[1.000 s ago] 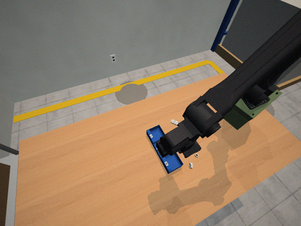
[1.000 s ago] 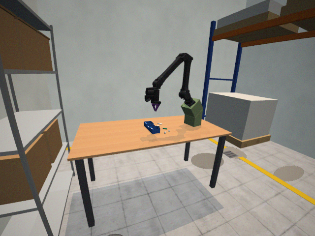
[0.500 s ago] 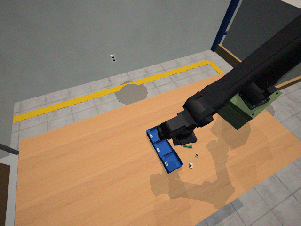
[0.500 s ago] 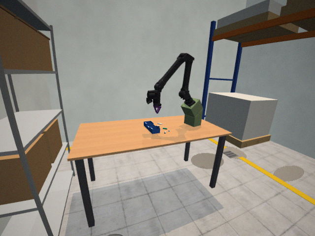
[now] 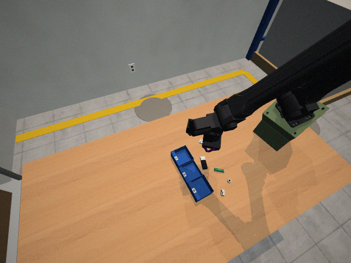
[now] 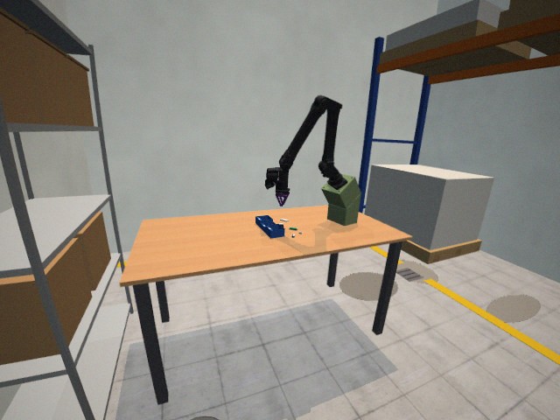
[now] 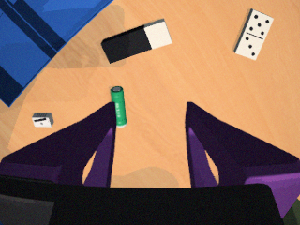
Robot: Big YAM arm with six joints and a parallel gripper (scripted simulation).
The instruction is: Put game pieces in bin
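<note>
My hand is 40 mm past the white domino, 90 mm to the left of it and 140 mm above it. From my hand the other things lie so: green cylinder (60 mm behind, 80 mm to the left, 130 mm below); then blue bin (90 mm ahead, 50 mm to the left, 120 mm below); then grey nut (80 mm behind, 130 mm to the left, 140 mm below).
</note>
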